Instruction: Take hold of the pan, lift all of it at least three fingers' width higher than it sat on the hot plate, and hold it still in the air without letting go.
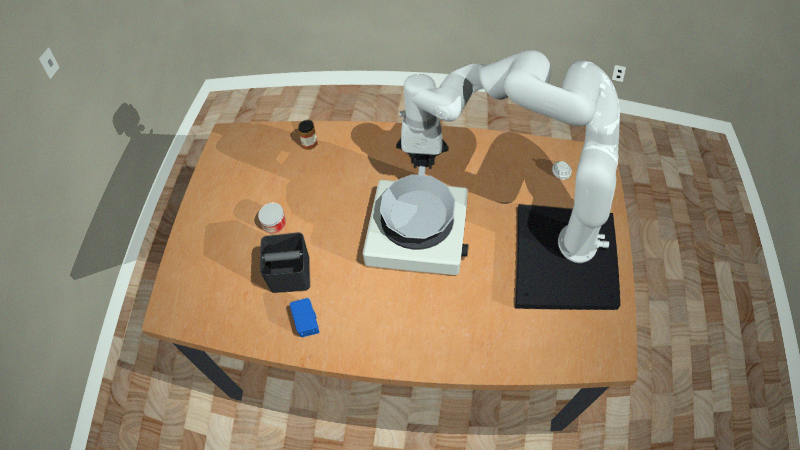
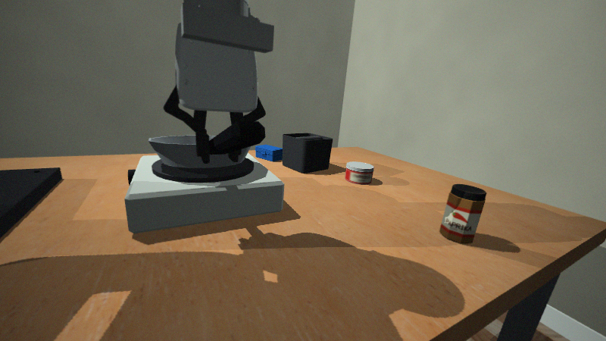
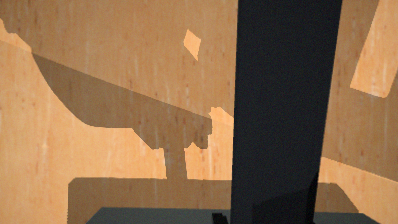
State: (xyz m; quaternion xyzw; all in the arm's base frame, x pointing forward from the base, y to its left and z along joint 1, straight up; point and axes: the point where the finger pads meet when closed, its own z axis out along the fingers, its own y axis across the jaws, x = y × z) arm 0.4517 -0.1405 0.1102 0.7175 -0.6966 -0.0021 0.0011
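My gripper is now 8 cm to the right of the grey pan and 2 cm above it. Also, from my hand: hot plate (14 cm to the left, 10 cm below, 2 cm behind); then blue block (44 cm to the left, 24 cm ahead, 12 cm below); then paprika jar (37 cm ahead, 15 cm to the right, 9 cm below).
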